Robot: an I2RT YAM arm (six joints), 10 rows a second.
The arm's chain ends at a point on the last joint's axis. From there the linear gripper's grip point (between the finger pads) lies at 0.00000 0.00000 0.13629 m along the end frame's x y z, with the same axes.
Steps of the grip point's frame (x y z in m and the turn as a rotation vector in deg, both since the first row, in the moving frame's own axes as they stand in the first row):
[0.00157, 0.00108, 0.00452, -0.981, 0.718, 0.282]
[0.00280, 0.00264, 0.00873, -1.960, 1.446, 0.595]
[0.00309, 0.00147, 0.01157, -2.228, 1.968, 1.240]
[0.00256, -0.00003, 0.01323, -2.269, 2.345, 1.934]
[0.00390, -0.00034, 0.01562, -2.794, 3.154, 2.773]
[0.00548, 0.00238, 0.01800, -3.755, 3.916, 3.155]
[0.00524, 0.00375, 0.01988, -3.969, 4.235, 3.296]
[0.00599, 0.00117, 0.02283, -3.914, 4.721, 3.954]
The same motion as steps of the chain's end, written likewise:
[-0.00013, -0.00126, 0.00455, -0.981, 0.718, 0.282]
[-0.00061, -0.00204, 0.00885, -1.960, 1.446, 0.595]
[-0.00153, -0.00388, 0.01175, -2.228, 1.968, 1.240]
[-0.00292, -0.00552, 0.01345, -2.269, 2.345, 1.934]
[-0.00343, -0.00716, 0.01599, -2.794, 3.154, 2.773]
[-0.00357, -0.00679, 0.01861, -3.755, 3.916, 3.155]
[-0.00454, -0.00596, 0.02058, -3.969, 4.235, 3.296]
[-0.00489, -0.00850, 0.02361, -3.914, 4.721, 3.954]

